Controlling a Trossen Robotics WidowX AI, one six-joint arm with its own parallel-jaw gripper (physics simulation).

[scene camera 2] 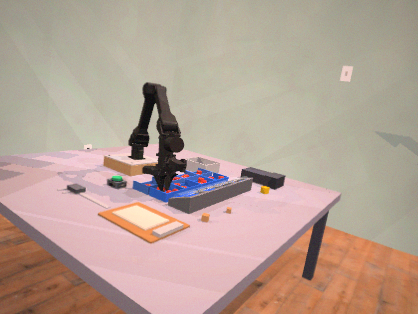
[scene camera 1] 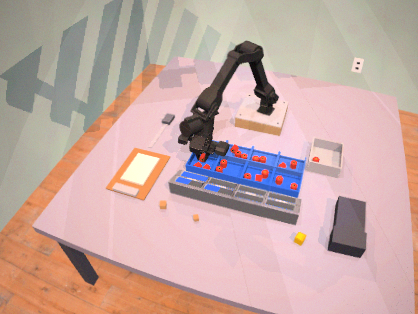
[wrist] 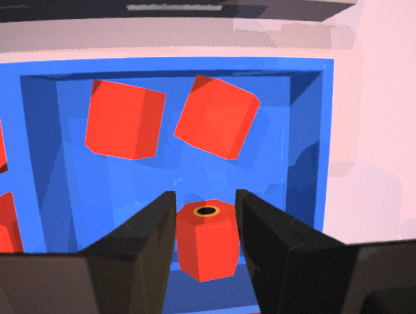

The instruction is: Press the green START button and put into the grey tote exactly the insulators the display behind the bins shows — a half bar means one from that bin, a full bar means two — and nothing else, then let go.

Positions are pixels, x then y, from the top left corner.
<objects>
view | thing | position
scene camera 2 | my gripper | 164,191
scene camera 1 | my gripper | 201,160
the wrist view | my gripper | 205,199
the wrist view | grey display bar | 18,18
</objects>
